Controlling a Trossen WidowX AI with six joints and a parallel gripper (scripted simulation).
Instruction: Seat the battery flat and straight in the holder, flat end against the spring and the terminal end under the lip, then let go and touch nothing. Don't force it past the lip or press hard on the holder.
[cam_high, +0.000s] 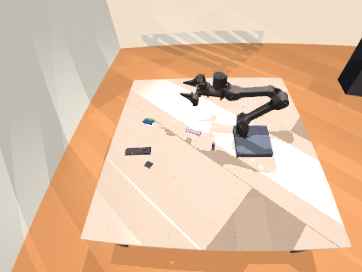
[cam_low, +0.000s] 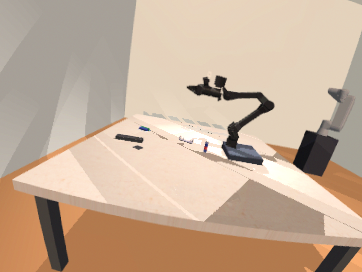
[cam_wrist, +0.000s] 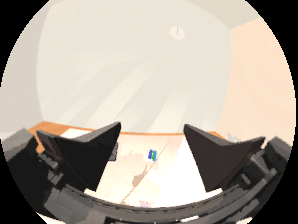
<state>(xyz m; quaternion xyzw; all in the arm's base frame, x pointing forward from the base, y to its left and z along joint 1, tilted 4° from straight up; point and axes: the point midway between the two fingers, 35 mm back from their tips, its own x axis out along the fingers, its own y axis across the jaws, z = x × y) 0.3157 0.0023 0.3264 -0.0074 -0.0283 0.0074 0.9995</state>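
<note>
My gripper tip is now 330 mm above the battery, 190 mm past it and 100 mm to the right of it. Also, from my gripper tip: black square piece: 360 mm below, 280 mm to the left, 160 mm ahead.
</note>
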